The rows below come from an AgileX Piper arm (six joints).
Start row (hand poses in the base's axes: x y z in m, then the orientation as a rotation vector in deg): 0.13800, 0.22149, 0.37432, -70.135, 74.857, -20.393
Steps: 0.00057, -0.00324, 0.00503, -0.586, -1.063, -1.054; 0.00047, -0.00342, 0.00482, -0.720, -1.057, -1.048; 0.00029, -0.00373, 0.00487, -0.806, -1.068, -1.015; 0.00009, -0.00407, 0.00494, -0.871, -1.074, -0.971; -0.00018, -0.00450, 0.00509, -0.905, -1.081, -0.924; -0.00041, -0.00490, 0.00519, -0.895, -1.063, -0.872; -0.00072, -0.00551, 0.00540, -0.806, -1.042, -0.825; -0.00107, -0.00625, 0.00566, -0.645, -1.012, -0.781; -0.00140, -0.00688, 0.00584, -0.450, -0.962, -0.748; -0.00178, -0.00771, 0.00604, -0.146, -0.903, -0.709; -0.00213, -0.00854, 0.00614, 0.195, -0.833, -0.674; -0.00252, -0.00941, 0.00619, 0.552, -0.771, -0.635; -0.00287, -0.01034, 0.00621, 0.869, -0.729, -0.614; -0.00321, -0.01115, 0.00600, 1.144, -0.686, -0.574
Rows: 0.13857, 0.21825, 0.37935, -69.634, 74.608, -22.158; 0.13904, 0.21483, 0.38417, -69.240, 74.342, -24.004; 0.13933, 0.21110, 0.38904, -68.923, 74.027, -25.888; 0.13942, 0.20703, 0.39398, -68.673, 73.660, -27.785; 0.13924, 0.20253, 0.39907, -68.466, 73.241, -29.671; 0.13883, 0.19763, 0.40426, -68.277, 72.793, -31.499; 0.13811, 0.19212, 0.40966, -68.040, 72.333, -33.216; 0.13704, 0.18587, 0.41532, -67.698, 71.886, -34.769; 0.13564, 0.17899, 0.42116, -67.228, 71.485, -36.133; 0.13386, 0.17128, 0.42720, -66.549, 71.159, -37.224; 0.13173, 0.16274, 0.43334, -65.636, 70.932, -38.014; 0.12921, 0.15333, 0.43953, -64.477, 70.802, -38.494; 0.12634, 0.14299, 0.44574, -63.087, 70.756, -38.716; 0.12313, 0.13184, 0.45174, -61.513, 70.774, -38.695
